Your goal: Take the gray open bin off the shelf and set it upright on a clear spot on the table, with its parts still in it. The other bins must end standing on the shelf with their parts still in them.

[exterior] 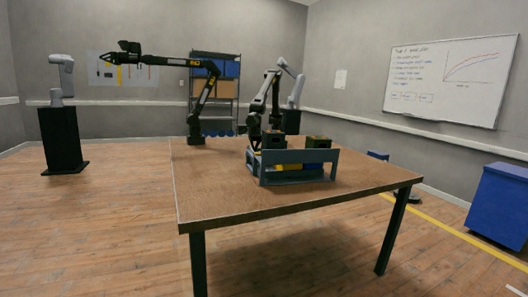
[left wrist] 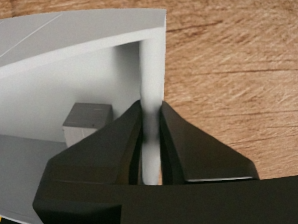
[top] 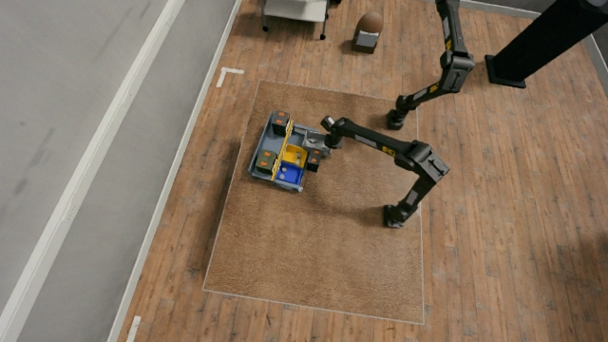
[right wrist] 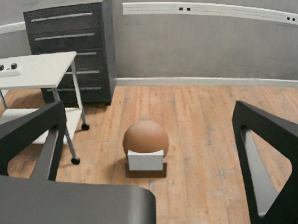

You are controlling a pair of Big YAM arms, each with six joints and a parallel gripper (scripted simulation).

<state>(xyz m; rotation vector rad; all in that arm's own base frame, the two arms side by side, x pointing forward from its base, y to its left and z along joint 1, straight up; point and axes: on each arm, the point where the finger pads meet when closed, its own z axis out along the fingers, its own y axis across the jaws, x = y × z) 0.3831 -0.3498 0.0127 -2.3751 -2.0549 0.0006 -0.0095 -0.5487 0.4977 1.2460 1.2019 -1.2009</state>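
Now: left hand 80 mm short of the gray open bin and 10 mm to the left of it. Also, from my left hand: blue-gray shelf 250 mm ahead, 90 mm to the left, 10 mm above; then yellow bin 220 mm ahead, 90 mm to the left, 10 mm below; then blue bin 240 mm ahead, 200 mm to the left, 10 mm below.
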